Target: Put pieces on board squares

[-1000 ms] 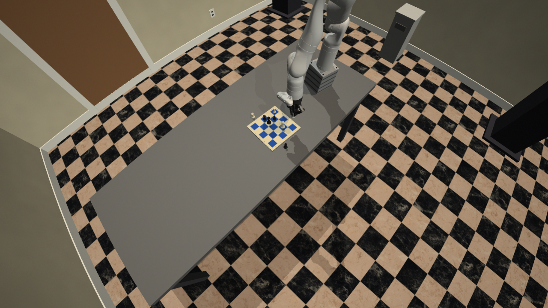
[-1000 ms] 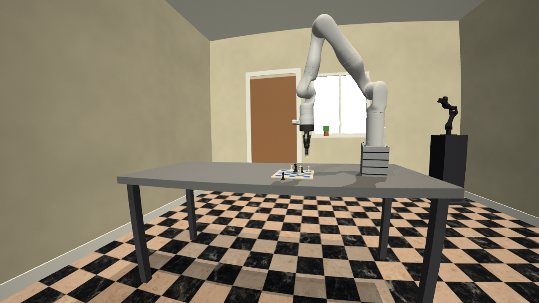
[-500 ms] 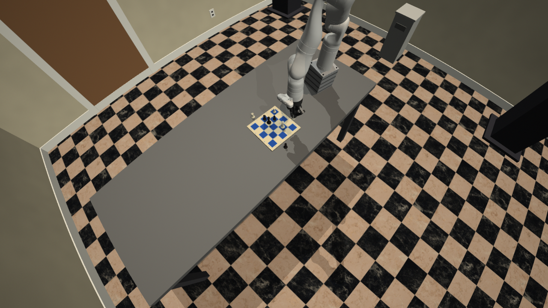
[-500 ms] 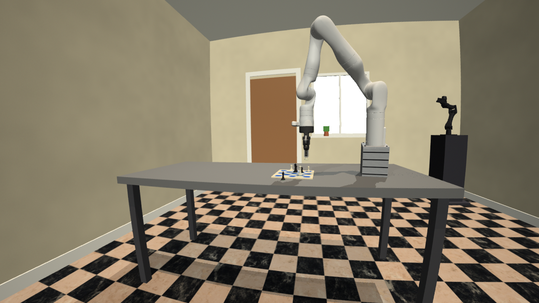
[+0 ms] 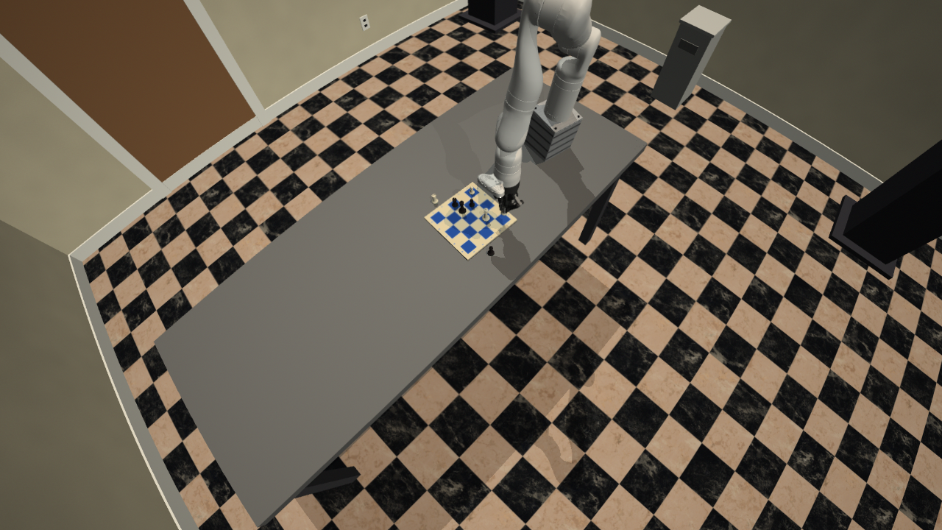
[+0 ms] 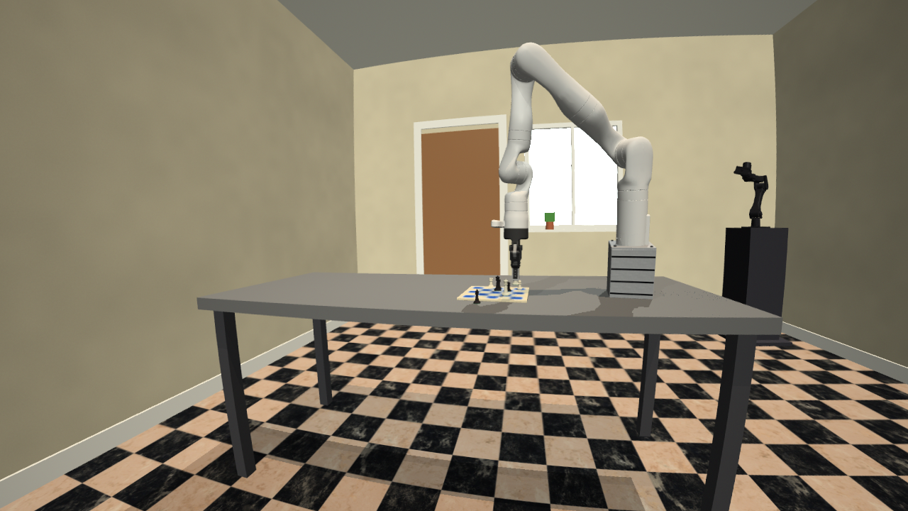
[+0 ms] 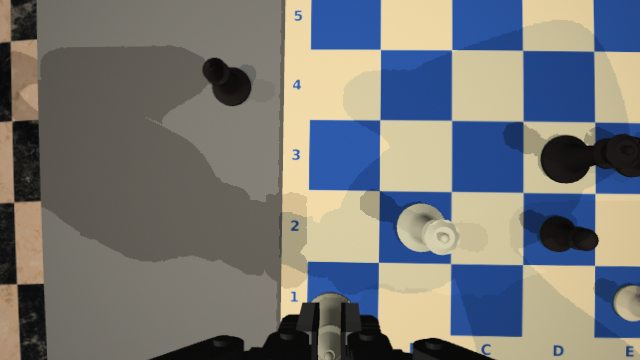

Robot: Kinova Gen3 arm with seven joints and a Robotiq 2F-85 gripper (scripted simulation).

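The tall white piece lies 5 cm to the right of my hand, 5 cm below it and 3 cm ahead of it. The rest, counted from my hand: chessboard 9 cm to the right, 8 cm below, 7 cm ahead; then black pawn 12 cm to the right, 6 cm below, 2 cm ahead; then black bishop 12 cm ahead, 6 cm below, 5 cm to the left.
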